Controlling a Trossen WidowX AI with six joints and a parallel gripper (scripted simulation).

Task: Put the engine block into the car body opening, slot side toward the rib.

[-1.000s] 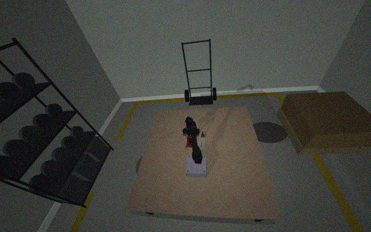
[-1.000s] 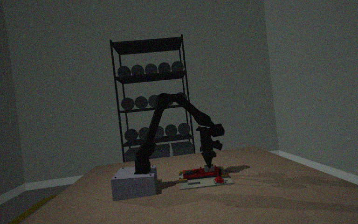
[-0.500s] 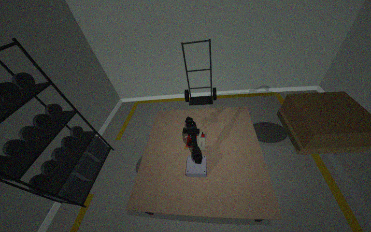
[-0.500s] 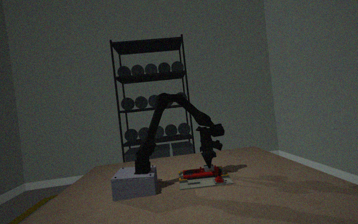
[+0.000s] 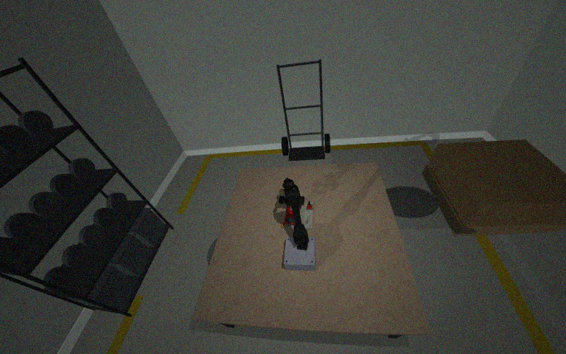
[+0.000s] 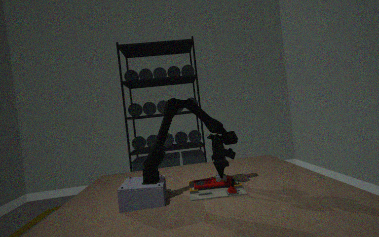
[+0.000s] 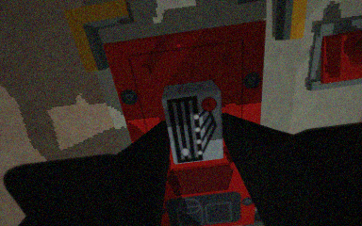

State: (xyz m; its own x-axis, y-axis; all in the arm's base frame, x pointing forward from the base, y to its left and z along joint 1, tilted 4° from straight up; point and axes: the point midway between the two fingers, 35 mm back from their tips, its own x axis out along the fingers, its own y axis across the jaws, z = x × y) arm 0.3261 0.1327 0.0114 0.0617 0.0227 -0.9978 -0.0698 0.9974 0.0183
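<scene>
Now: the engine block 1 cm below my gripper tip. The rest, counted from my gripper tip: grey baseplate (3 cm to the right, 3 cm below, 3 cm behind).
</scene>
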